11 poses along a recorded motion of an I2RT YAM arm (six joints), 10 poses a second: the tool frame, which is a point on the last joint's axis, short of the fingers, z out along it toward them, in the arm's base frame.
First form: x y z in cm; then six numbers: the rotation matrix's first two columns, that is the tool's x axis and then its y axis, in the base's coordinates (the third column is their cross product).
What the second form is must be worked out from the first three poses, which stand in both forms.
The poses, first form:
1: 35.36 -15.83 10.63 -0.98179 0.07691 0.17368 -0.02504 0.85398 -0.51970
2: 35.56 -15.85 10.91 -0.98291 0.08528 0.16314 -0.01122 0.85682 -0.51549
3: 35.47 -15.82 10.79 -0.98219 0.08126 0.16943 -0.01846 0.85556 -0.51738
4: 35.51 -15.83 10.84 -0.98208 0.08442 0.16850 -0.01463 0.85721 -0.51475
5: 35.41 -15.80 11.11 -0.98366 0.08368 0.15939 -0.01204 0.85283 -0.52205
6: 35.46 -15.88 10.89 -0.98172 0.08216 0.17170 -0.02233 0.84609 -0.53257
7: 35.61 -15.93 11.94 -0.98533 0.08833 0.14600 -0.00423 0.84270 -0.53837
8: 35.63 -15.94 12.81 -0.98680 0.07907 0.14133 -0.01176 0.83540 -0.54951
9: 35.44 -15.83 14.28 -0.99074 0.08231 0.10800 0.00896 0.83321 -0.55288
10: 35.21 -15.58 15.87 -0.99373 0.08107 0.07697 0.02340 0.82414 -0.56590
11: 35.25 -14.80 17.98 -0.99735 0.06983 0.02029 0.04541 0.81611 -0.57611
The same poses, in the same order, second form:
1: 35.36 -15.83 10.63 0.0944 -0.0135 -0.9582 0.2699
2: 35.56 -15.85 10.91 0.0904 -0.0193 -0.9593 0.2669
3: 35.47 -15.82 10.79 0.0929 -0.0164 -0.9587 0.2682
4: 35.51 -15.83 10.84 0.0929 -0.0182 -0.9592 0.2666
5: 35.41 -15.80 11.11 0.0884 -0.0187 -0.9584 0.2706
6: 35.46 -15.88 10.89 0.0943 -0.0156 -0.9561 0.2770
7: 35.61 -15.93 11.94 0.0828 -0.0220 -0.9563 0.2796
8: 35.63 -15.94 12.81 0.0793 -0.0176 -0.9547 0.2863
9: 35.44 -15.83 14.28 0.0637 -0.0239 -0.9553 0.2878
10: 35.21 -15.58 15.87 0.0488 -0.0274 -0.9538 0.2953
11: 35.25 -14.80 17.98 0.0202 -0.0302 -0.9527 0.3017
